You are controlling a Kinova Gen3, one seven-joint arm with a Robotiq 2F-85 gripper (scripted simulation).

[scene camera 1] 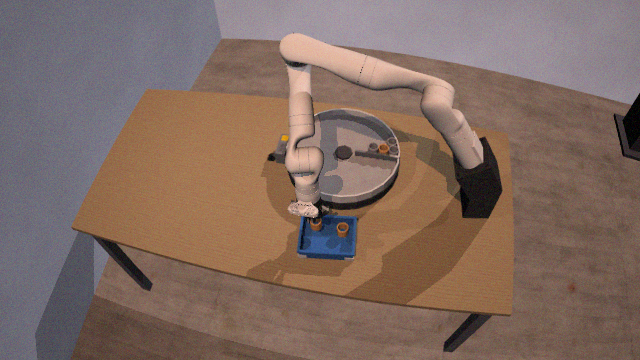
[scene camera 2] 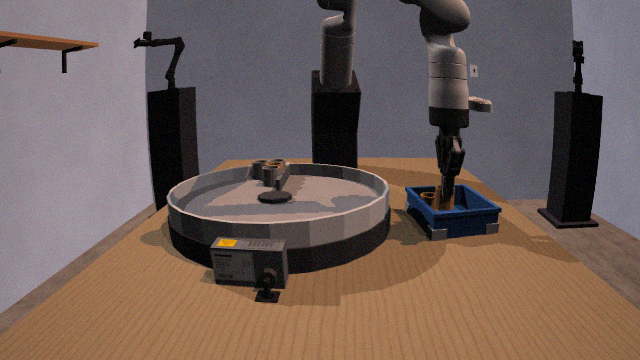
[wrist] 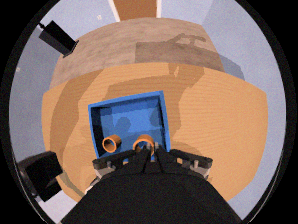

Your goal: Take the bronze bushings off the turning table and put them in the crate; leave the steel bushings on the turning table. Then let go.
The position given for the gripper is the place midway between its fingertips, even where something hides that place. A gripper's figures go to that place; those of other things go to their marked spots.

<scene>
The gripper (wrist: 152, 146) is 17 cm from the lens. A blue crate (wrist: 128, 117) is 23 cm from the lens.
</scene>
